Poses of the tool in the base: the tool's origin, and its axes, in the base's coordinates. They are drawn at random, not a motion.
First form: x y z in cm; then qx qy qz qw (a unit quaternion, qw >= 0).
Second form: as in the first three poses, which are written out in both.
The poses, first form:
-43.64 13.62 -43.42 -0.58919 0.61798 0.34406 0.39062
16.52 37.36 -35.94 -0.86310 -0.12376 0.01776 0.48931
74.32 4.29 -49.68 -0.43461 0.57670 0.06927 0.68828
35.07 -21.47 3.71 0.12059 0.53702 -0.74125 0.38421
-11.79 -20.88 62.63 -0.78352 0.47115 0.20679 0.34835
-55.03 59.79 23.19 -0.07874 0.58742 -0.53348 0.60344
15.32 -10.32 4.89 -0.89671 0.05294 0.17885 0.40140
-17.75 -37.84 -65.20 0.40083 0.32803 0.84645 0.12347
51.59 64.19 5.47 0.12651 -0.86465 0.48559 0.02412
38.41 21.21 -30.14 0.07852 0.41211 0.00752 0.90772
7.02 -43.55 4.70 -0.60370 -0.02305 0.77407 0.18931
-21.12 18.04 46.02 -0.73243 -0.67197 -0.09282 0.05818
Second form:
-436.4 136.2 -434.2 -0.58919 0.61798 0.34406 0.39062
165.2 373.6 -359.4 -0.86310 -0.12376 0.01776 0.48931
743.2 42.9 -496.8 -0.43461 0.57670 0.06927 0.68828
350.7 -214.7 37.1 0.12059 0.53702 -0.74125 0.38421
-117.9 -208.8 626.3 -0.78352 0.47115 0.20679 0.34835
-550.3 597.9 231.9 -0.07874 0.58742 -0.53348 0.60344
153.2 -103.2 48.9 -0.89671 0.05294 0.17885 0.40140
-177.5 -378.4 -652.0 0.40083 0.32803 0.84645 0.12347
515.9 641.9 54.7 0.12651 -0.86465 0.48559 0.02412
384.1 212.1 -301.4 0.07852 0.41211 0.00752 0.90772
70.2 -435.5 47.0 -0.60370 -0.02305 0.77407 0.18931
-211.2 180.4 460.2 -0.73243 -0.67197 -0.09282 0.05818

